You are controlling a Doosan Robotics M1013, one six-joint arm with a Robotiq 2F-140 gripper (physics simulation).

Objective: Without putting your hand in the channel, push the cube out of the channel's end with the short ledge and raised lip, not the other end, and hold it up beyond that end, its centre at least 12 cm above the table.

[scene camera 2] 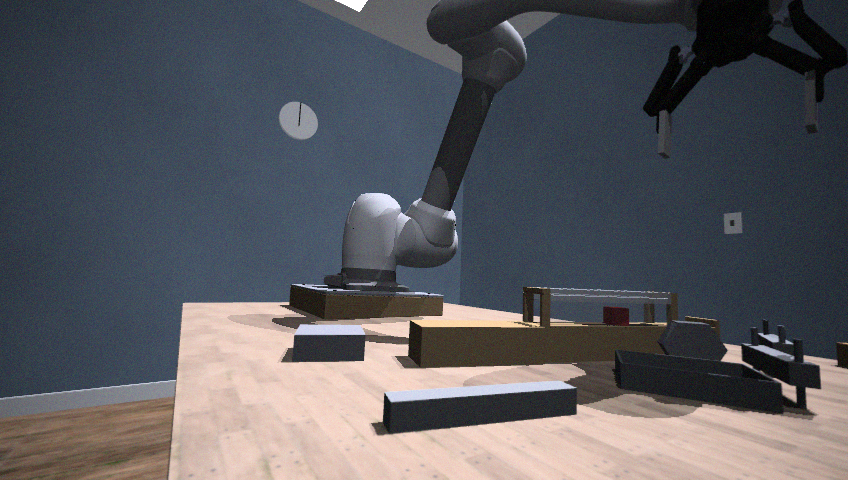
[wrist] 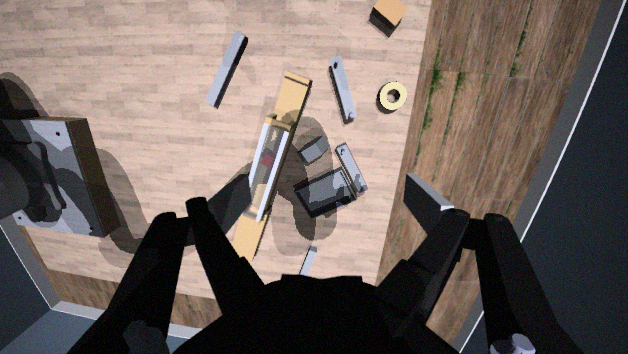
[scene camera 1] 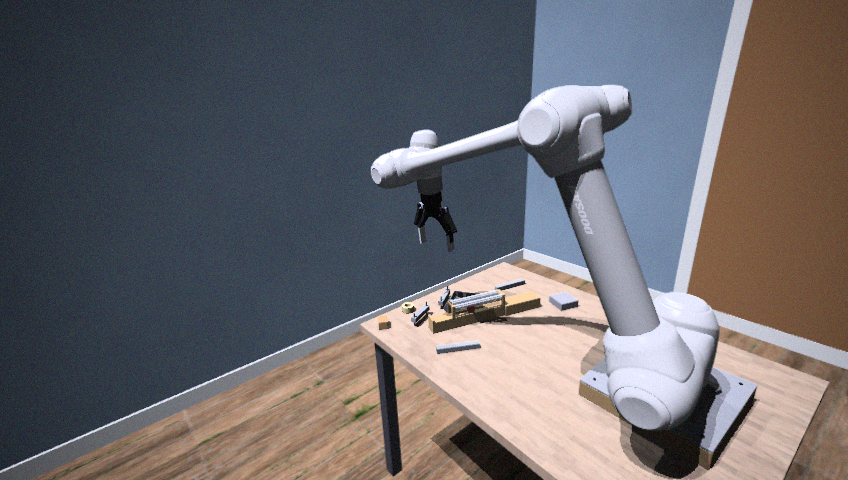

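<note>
The red cube (scene camera 1: pixel 470 308) (scene camera 2: pixel 615 315) (wrist: pixel 267 160) sits inside the wooden channel (scene camera 1: pixel 443 324) (scene camera 2: pixel 476 344) (wrist: pixel 291 97), between its end frames and beneath the clear rails. The short ledge with the raised lip (wrist: pixel 298 78) is at the top in the wrist view. A longer bare ledge (wrist: pixel 250 237) (scene camera 1: pixel 523 302) extends from the other end. My gripper (scene camera 1: pixel 436 245) (scene camera 2: pixel 737 142) (wrist: pixel 325 187) is open and empty. It points down, high above the table and clear of the channel. The cube's lower part is partly hidden in scene camera 2.
Beside the channel are a dark tray (scene camera 2: pixel 696 389), a hexagonal block (scene camera 2: pixel 692 340) (wrist: pixel 315 150) and two pegged bars (wrist: pixel 343 90) (wrist: pixel 351 168). Grey bars (wrist: pixel 227 70) (scene camera 2: pixel 482 407) lie on both sides. A grey block (scene camera 1: pixel 563 300) (scene camera 2: pixel 329 343), yellow ring (wrist: pixel 393 106) and wooden block (scene camera 1: pixel 383 322) (wrist: pixel 390 11) stand nearby.
</note>
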